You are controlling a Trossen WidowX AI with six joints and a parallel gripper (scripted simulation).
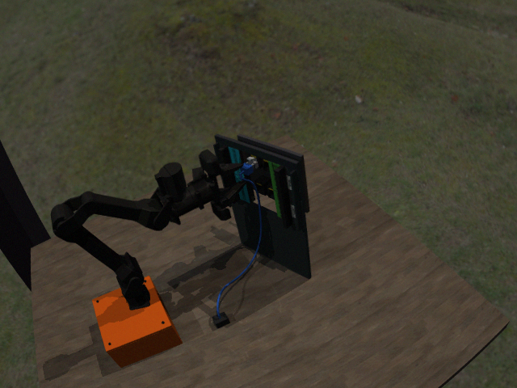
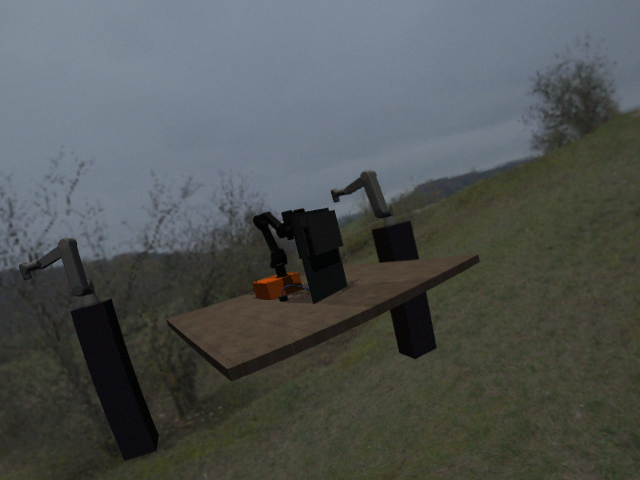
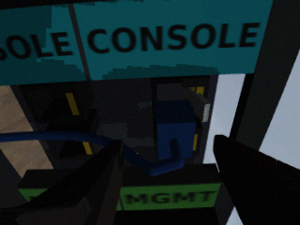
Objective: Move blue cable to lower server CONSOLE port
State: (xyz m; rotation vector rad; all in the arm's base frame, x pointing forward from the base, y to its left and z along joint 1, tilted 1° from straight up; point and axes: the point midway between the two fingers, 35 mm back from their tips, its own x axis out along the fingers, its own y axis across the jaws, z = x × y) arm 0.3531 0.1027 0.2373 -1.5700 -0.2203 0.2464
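The blue plug is 30 mm ahead of my gripper tip, 20 mm to the left of it and 10 mm above it. From my gripper tip the other things lie so: black anchor block: 180 mm behind, 180 mm to the right, 320 mm below.
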